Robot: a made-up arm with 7 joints.
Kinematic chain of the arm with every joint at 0, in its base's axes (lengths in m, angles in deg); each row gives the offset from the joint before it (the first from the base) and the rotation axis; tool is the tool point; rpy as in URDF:
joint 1: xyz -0.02 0 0.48 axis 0.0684 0.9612 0.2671
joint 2: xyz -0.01 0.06 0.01 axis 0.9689 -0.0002 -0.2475
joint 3: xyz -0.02 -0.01 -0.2 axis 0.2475 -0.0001 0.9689
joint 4: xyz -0.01 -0.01 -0.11 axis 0.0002 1 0
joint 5: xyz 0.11 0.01 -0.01 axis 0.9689 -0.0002 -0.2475
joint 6: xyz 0.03 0.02 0.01 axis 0.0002 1 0
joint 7: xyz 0 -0.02 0.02 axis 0.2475 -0.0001 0.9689
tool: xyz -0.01 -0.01 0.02 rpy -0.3 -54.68 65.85
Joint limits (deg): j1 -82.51..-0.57 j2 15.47..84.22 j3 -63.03..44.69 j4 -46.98..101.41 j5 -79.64..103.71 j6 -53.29..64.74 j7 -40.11..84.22
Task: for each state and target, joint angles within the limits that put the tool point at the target. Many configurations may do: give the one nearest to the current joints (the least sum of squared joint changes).
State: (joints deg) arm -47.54 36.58 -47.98 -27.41 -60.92 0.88 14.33
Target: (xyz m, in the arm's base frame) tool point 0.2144 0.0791 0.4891
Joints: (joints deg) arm -72.44 38.07 -43.28 -34.60 -59.40 5.39 15.96
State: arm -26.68 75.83 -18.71 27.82 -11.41 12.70 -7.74
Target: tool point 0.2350 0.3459 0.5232
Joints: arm -41.67 84.22 -6.95 40.87 -16.10 17.07 -8.20
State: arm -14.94 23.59 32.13 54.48 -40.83 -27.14 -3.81
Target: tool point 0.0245 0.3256 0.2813
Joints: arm -0.57 36.72 44.69 26.71 -53.54 -27.28 -10.42
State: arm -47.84 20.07 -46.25 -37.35 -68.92 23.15 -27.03
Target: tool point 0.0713 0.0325 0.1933
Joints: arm -5.56 17.73 -62.41 -10.26 -79.64 23.10 -30.22
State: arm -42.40 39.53 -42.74 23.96 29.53 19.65 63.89
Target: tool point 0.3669 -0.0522 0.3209
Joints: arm -68.00 18.32 -38.95 46.45 31.91 30.76 68.93
